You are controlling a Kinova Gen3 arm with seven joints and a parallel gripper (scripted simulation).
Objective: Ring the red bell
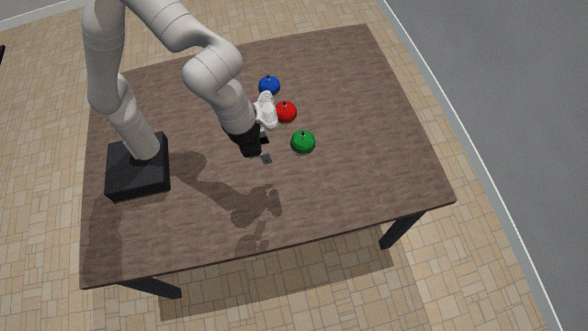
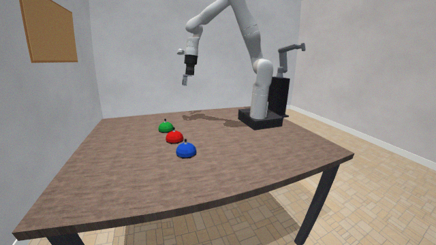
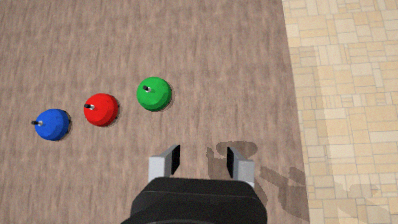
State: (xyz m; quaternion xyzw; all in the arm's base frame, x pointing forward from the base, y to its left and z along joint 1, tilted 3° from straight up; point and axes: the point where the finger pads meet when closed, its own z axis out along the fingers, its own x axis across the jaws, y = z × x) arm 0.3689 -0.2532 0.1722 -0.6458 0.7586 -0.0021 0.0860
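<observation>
The red bell lies 27 cm to the left of my hand, 20 cm below it and 12 cm ahead of it. Also, from my hand: green bell 20 cm below, 14 cm ahead, 13 cm to the left; then blue bell 40 cm to the left, 20 cm below, 10 cm ahead.
</observation>
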